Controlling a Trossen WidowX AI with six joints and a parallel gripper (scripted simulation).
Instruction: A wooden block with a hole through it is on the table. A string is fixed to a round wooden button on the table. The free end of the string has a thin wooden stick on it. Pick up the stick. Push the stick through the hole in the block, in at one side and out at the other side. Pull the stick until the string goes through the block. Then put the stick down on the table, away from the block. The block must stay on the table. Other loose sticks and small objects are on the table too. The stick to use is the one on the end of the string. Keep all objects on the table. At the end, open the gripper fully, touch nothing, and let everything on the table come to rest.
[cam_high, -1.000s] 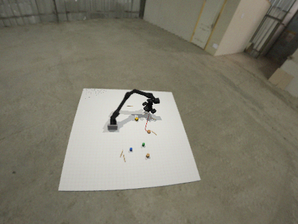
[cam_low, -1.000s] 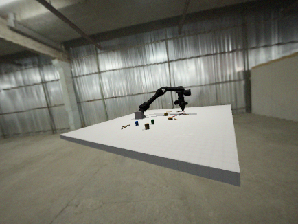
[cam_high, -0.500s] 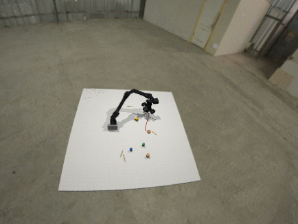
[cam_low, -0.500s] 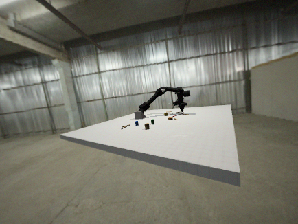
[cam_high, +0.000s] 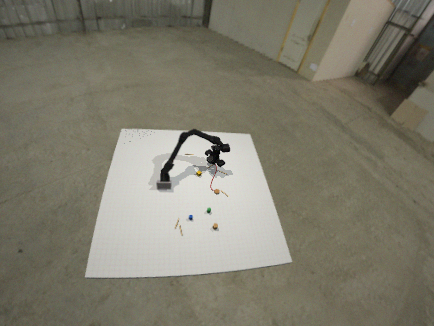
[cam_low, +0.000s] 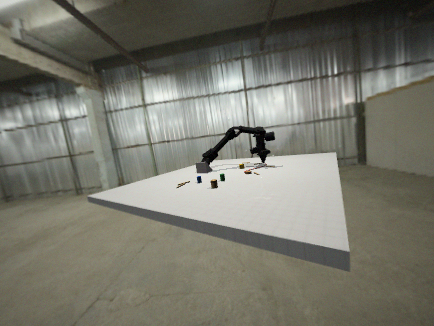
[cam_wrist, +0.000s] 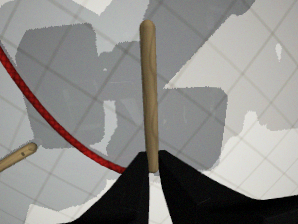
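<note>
My gripper tip is now 130 mm past the yellowish block and 90 mm to the left of it. Also, from my gripper tip: green piece: 430 mm to the right, 100 mm behind; then round wooden button: 270 mm to the right, 10 mm below, 10 mm behind; then thin wooden stick: 10 mm to the right, 10 mm behind.
</note>
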